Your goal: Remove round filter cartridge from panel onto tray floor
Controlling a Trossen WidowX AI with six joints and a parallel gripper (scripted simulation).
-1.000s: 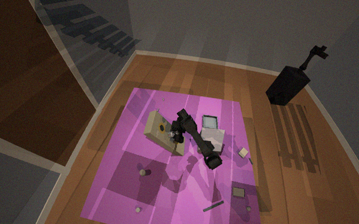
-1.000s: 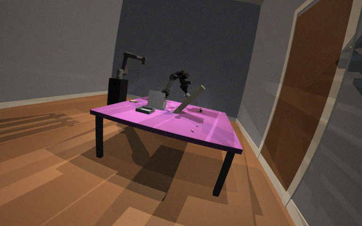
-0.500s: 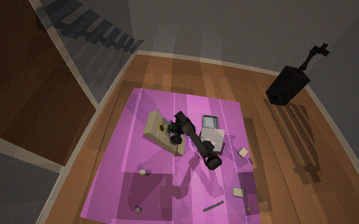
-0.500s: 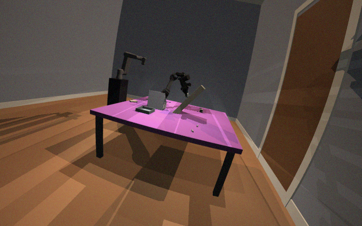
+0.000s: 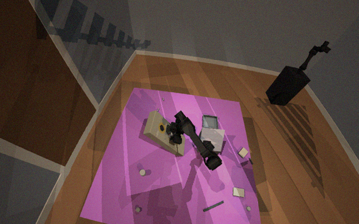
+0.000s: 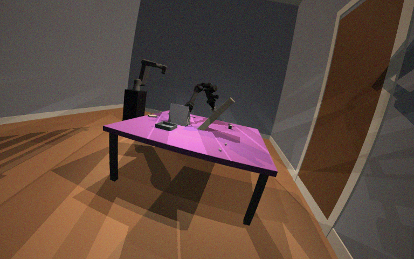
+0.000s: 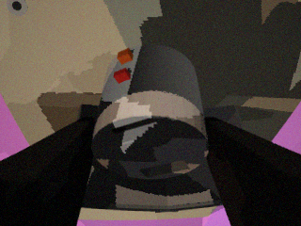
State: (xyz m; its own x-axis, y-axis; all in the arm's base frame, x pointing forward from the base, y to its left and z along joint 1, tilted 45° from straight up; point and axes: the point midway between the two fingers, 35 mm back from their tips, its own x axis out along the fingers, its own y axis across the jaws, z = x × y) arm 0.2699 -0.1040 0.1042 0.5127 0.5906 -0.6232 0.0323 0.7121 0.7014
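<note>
My gripper tip is 36 cm past the dark tray, 28 cm to the left of it and 20 cm above it. Round my gripper tip: round grey filter cartridge right at my gripper tip.
</note>
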